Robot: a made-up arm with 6 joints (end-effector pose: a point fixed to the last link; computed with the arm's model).
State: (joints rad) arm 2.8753 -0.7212 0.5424 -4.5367 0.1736 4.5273
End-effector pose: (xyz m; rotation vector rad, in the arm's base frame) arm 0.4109 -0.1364 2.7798 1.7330 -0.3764 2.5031
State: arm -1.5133 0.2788 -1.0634 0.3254 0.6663 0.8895
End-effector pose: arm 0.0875 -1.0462 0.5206 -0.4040 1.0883 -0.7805
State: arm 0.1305 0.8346 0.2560 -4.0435 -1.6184 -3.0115
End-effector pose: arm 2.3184 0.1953 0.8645 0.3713 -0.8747 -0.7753
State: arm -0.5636 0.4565 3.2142 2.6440 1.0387 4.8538
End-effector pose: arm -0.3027 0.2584 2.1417 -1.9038 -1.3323 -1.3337
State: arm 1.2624 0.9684 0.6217 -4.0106 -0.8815 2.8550
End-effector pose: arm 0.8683 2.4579 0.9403 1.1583 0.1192 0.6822
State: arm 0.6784 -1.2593 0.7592 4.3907 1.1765 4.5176
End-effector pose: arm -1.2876 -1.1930 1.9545 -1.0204 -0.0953 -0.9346
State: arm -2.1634 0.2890 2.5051 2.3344 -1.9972 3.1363
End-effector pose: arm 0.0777 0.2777 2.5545 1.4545 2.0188 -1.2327
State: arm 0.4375 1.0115 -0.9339 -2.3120 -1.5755 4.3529
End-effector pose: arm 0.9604 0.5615 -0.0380 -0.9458 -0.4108 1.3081
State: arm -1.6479 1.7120 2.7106 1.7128 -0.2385 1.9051
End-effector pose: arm -0.2004 -2.1759 1.4192 1.0480 -1.9248 0.4927
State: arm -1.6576 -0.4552 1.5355 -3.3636 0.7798 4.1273
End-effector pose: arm 0.1060 0.9720 2.8562 -1.6818 -0.2565 -1.6803
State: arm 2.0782 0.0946 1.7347 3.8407 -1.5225 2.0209
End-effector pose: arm -0.0831 -0.0330 3.0026 -1.4287 1.7360 -1.0314
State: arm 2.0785 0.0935 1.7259 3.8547 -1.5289 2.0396
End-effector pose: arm -0.0887 -0.0259 3.0042 -1.4274 1.7591 -1.0282
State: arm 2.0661 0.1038 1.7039 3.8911 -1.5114 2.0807
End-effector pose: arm -0.1191 0.0231 3.0141 -1.4355 1.8132 -1.0750
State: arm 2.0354 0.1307 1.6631 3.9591 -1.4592 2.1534
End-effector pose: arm -0.1806 0.1373 3.0306 -1.4456 1.9190 -1.1928
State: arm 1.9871 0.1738 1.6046 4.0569 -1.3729 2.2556
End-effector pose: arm -0.2603 0.3237 3.0413 -1.4282 2.0893 -1.3752
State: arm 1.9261 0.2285 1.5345 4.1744 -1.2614 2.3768
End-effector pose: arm -0.3318 0.5701 3.0294 -1.3397 2.3227 -1.5926
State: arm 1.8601 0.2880 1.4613 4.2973 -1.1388 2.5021
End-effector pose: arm -0.3711 0.8451 2.9849 0.9982 -2.2578 1.5687
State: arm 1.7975 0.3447 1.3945 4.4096 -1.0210 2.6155
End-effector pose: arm -0.3701 1.1052 2.9139 0.6561 -2.1758 1.4976
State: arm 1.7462 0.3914 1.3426 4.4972 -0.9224 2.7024
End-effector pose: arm -0.3414 1.3111 2.8370 0.3817 -2.1103 1.4270
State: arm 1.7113 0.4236 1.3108 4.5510 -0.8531 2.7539
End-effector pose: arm -0.3077 1.4436 2.7776 0.2057 -2.0607 1.3777
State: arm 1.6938 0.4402 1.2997 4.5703 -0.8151 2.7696
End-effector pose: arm -0.2860 1.5039 2.7489 0.1323 -2.0259 1.3583
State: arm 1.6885 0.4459 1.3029 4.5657 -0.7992 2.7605
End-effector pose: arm -0.2778 1.5162 2.7449 0.1304 -2.0013 1.3620
